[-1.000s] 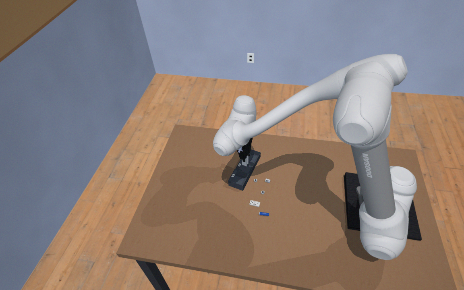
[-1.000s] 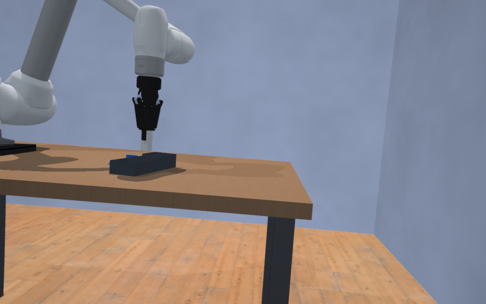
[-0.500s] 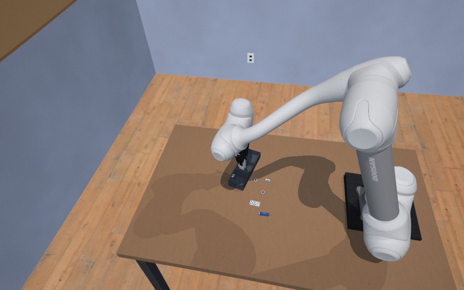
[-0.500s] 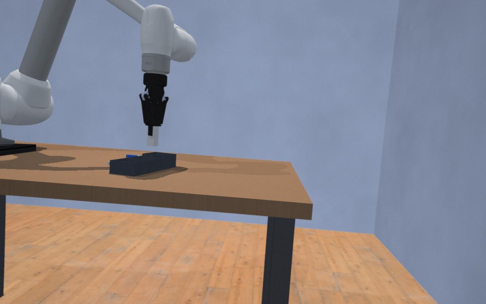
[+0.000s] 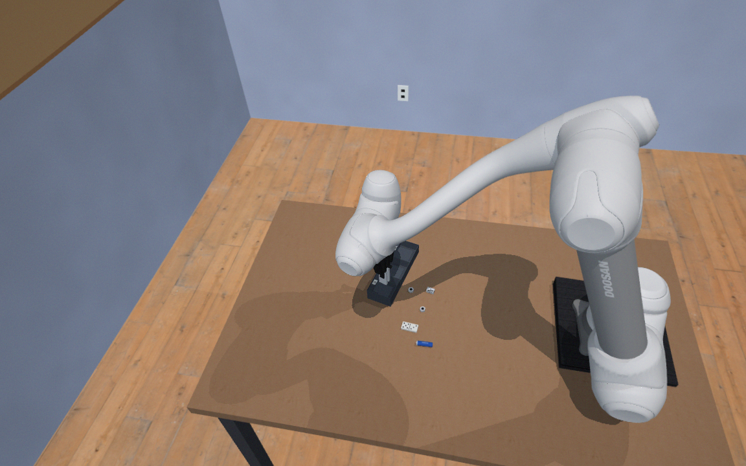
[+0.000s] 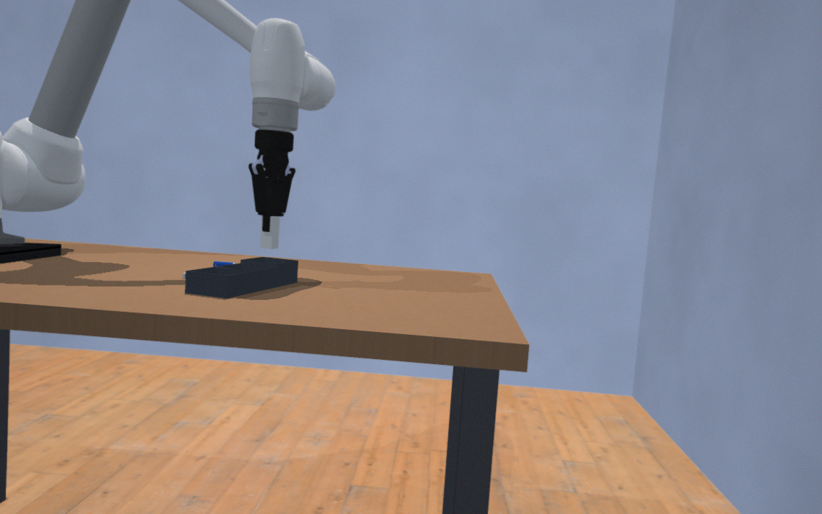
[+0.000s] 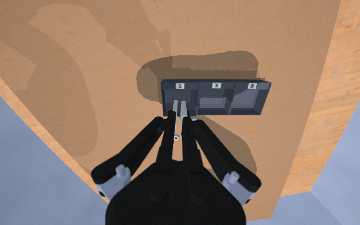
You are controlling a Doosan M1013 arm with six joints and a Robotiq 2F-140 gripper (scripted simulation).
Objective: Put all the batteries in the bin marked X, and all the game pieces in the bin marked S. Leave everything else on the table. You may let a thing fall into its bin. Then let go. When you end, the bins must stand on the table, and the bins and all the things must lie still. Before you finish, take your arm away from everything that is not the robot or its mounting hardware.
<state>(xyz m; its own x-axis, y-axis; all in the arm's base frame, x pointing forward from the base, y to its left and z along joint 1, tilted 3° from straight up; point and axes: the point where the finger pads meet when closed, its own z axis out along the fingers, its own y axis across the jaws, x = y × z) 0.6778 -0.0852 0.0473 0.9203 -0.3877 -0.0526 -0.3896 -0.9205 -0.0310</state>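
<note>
Right now my hand is 140 mm past the blue battery, 180 mm to the right of it and 100 mm above it. The rest, counted from my hand: dark three-part bin: 20 mm behind, 80 mm to the right, 80 mm below; then white domino: 90 mm behind, 120 mm to the left, 100 mm below.
</note>
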